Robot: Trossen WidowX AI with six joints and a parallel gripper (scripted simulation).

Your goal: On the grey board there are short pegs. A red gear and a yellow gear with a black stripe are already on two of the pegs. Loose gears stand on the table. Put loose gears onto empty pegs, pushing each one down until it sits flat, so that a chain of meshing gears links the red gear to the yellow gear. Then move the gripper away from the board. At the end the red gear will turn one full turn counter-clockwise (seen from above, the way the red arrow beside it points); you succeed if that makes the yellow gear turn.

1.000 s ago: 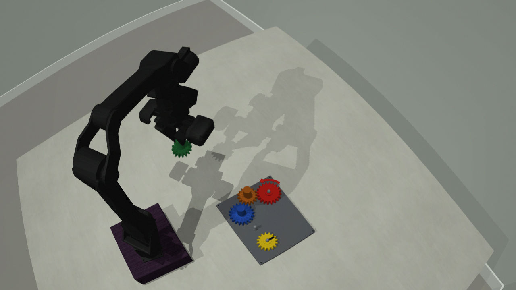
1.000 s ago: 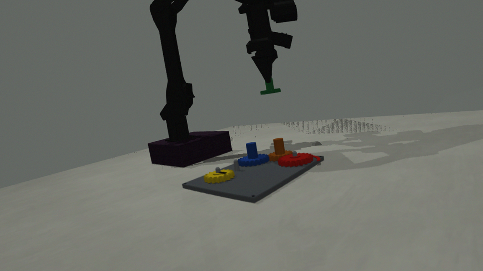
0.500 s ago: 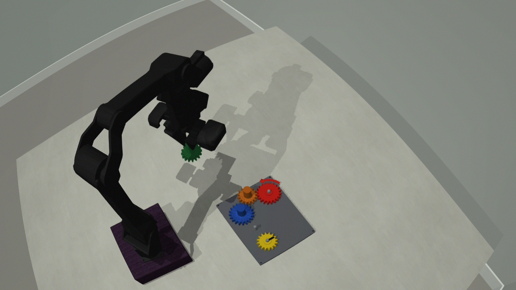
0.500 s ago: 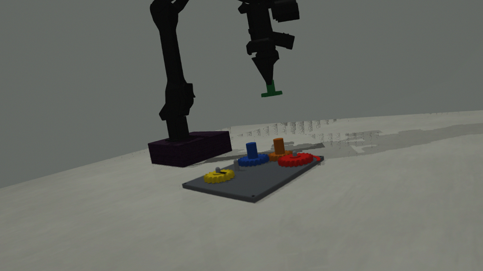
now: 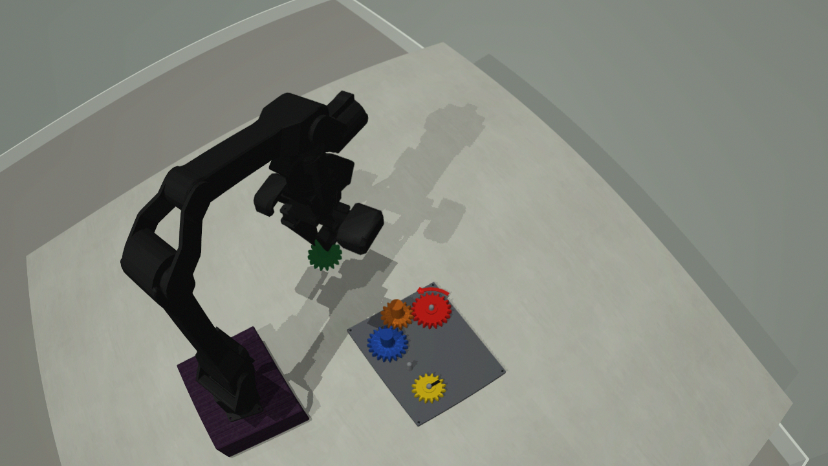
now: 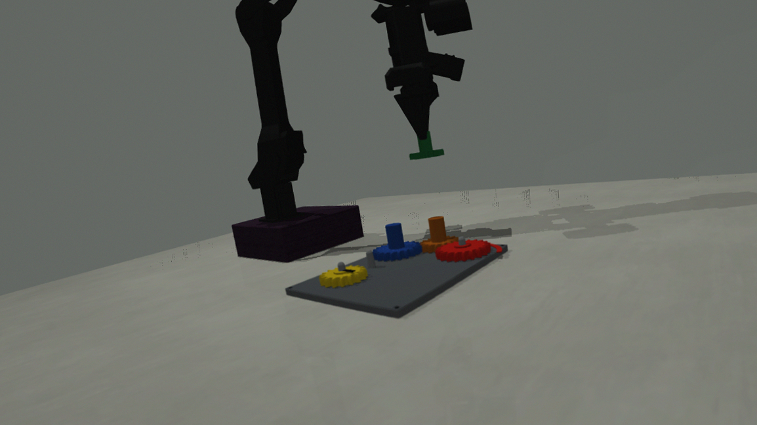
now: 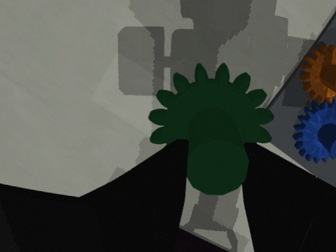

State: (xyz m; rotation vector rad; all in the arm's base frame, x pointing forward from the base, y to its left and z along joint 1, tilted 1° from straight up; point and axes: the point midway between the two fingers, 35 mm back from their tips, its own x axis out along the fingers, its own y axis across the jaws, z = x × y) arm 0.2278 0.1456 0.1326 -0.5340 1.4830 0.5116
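My gripper tip is 60 mm short of the yellow gear, 230 mm to the left of it and 130 mm above it. The rest, counted from my gripper tip: orange gear 80 mm ahead, 80 mm to the right, 130 mm below; blue gear 40 mm ahead, 120 mm to the right, 130 mm below; green gear 10 mm below.
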